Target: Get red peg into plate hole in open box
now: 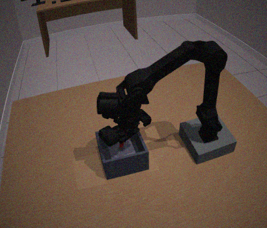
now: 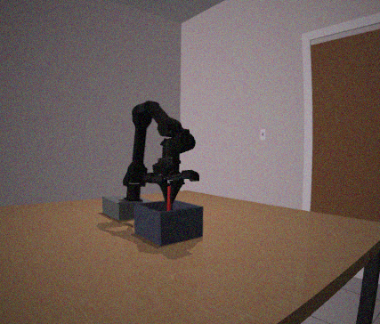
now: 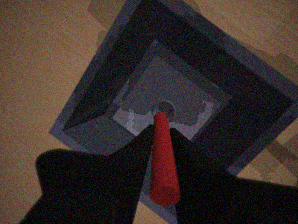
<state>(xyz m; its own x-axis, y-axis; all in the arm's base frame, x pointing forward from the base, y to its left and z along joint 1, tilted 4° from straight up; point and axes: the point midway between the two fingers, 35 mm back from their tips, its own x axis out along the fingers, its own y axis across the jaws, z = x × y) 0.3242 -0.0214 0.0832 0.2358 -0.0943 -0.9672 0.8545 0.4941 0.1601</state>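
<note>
Right now my gripper tip is 2 cm below the red peg. Round my gripper tip: plate (6 cm below, 1 cm to the right, 1 cm ahead); then grey box (8 cm below, 1 cm to the right, 1 cm ahead).
</note>
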